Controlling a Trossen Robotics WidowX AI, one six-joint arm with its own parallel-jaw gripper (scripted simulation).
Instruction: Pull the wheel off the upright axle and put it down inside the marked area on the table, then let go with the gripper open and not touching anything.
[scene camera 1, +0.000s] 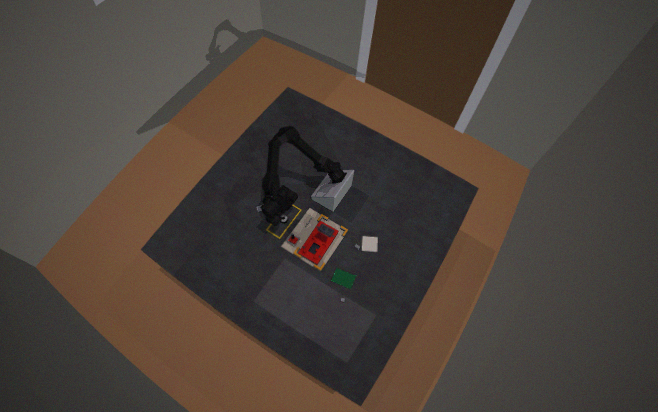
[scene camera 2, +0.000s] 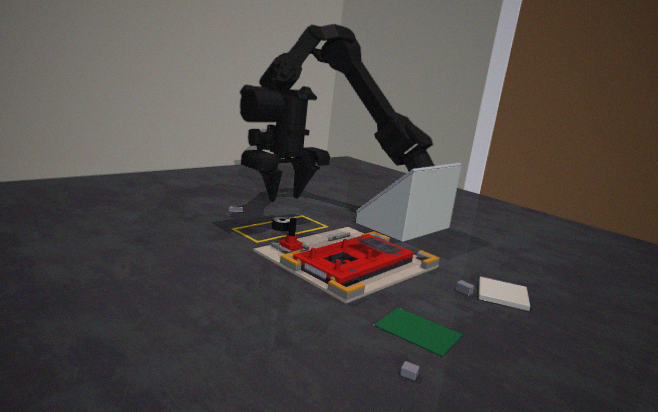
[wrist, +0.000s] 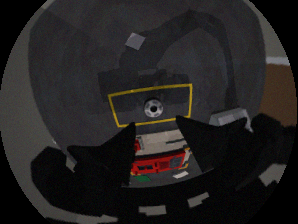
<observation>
The gripper (scene camera 2: 284, 199) is open, with nothing in its grasp. Also in view: a red fixture (scene camera 2: 350, 261), a green pad (scene camera 2: 436, 338) and a beige tile (scene camera 2: 494, 291).
The red fixture shows as well in scene camera 1 (scene camera 1: 319, 241) and in the wrist view (wrist: 160, 162). The gripper also shows in the wrist view (wrist: 155, 121).
</observation>
